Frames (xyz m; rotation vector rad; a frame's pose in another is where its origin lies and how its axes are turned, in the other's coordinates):
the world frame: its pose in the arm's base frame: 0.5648 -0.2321 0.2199 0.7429 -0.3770 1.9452
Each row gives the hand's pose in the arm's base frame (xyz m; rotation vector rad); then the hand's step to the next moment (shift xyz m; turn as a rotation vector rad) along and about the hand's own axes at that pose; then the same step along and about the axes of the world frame.
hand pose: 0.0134 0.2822 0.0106 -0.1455 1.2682 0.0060
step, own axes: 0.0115 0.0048 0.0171 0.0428 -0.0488 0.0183
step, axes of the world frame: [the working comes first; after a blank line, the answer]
step, axes of the arm's base frame: 0.0193 0.0058 -0.0065 0.0343 -0.0495 -0.0302

-0.0065 -0.0201 -0.0016 -0.0650 -0.0085 0.0157
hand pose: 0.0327 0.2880 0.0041 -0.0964 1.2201 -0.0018
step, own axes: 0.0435 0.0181 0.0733 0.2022 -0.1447 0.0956
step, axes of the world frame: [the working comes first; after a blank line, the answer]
step, axes of the arm's base frame: 0.0828 0.0211 -0.0172 0.1665 -0.1479 -0.1462

-0.0239 -0.0837 0.0032 -0.2513 -0.0846 0.0256
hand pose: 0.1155 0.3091 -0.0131 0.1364 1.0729 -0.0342
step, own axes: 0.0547 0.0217 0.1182 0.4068 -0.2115 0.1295
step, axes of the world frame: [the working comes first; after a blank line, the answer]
step, axes of the arm's base frame: 0.1314 0.0085 0.0096 0.2876 -0.2106 -0.3161

-0.0315 -0.1193 0.0471 -0.4439 -0.1706 -0.0290
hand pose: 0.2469 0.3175 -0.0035 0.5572 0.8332 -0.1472
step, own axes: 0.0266 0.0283 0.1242 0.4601 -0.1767 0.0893
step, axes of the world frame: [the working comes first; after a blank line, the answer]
step, axes of the arm's base frame: 0.1094 -0.0386 0.0590 0.3086 -0.1552 -0.3627

-0.0250 -0.0752 0.1032 -0.4426 -0.2175 -0.0879
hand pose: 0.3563 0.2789 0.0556 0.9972 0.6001 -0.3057
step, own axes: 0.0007 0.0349 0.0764 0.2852 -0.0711 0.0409
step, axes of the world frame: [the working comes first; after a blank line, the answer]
step, axes of the arm's base frame: 0.0433 -0.0472 0.0543 0.2058 -0.0639 -0.2040

-0.0120 -0.0132 0.0821 -0.2435 -0.1617 -0.0514
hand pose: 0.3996 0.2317 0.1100 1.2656 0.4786 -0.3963
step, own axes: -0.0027 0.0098 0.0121 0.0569 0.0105 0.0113
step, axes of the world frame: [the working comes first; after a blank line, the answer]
step, axes of the arm's base frame: 0.0045 -0.0091 0.0121 0.0546 -0.0094 -0.0201

0.0000 0.0010 0.0158 -0.0375 -0.0447 0.0083
